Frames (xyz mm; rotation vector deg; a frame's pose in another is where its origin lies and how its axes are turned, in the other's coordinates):
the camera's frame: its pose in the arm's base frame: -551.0 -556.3 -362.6 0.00 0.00 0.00
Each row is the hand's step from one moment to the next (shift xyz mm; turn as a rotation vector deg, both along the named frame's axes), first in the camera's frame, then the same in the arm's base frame.
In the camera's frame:
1: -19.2 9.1 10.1 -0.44 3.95 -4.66
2: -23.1 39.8 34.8 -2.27 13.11 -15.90
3: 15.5 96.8 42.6 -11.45 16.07 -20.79
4: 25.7 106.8 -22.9 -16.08 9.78 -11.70
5: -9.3 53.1 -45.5 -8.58 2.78 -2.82
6: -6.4 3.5 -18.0 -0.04 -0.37 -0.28
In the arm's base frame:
1: -19.2 9.1 10.1 -0.44 3.95 -4.66
2: -23.1 39.8 34.8 -2.27 13.11 -15.90
3: 15.5 96.8 42.6 -11.45 16.07 -20.79
4: 25.7 106.8 -22.9 -16.08 9.78 -11.70
5: -9.3 53.1 -45.5 -8.58 2.78 -2.82
6: -6.4 3.5 -18.0 -0.04 -0.37 -0.28

